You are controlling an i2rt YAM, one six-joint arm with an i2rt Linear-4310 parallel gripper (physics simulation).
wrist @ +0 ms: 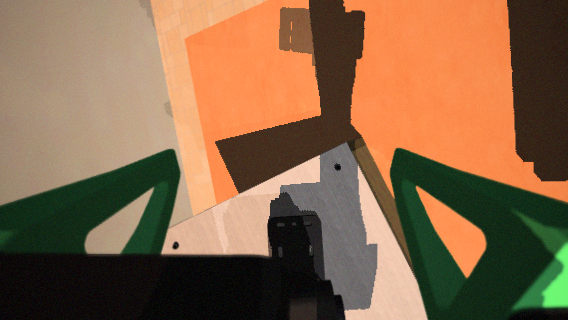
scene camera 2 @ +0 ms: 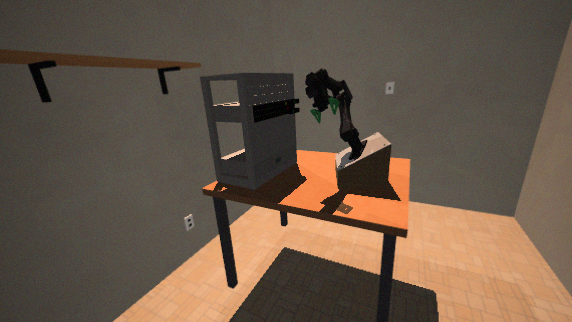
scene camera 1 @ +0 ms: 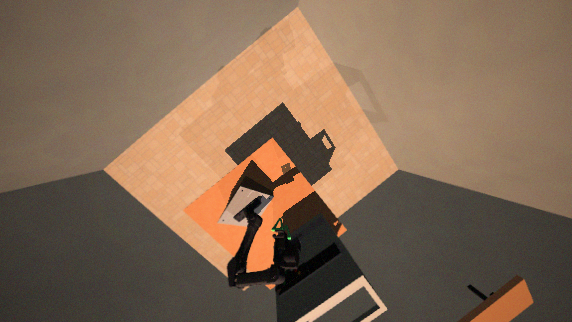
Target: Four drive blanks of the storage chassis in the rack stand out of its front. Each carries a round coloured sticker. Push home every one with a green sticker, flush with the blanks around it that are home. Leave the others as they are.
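The grey rack [scene camera 2: 272, 142] stands on the table, with the black storage chassis [scene camera 2: 270, 111] in its upper part. At the chassis's right end in scene camera 2, dark drive blanks [scene camera 2: 295, 102] stand out of the front. A tiny reddish spot shows near them. Their sticker colours and exact number cannot be told at this size. My gripper [scene camera 1: 282, 233] [scene camera 2: 327, 117] [wrist: 284, 160] has green fingers, spread wide apart and empty. It points downward in front of the rack, to the right of the blanks and apart from them in scene camera 2. No chassis or blank shows in the wrist view.
The arm's base stands on a wedge-shaped pedestal [scene camera 2: 363, 176] [wrist: 240, 220] with a light metal top, on the orange table [scene camera 1: 210, 212] [scene camera 2: 375, 212] [wrist: 425, 75]. A wooden wall shelf [scene camera 2: 100, 59] is at the left in scene camera 2. Shadows of the rack and arm fall on the table.
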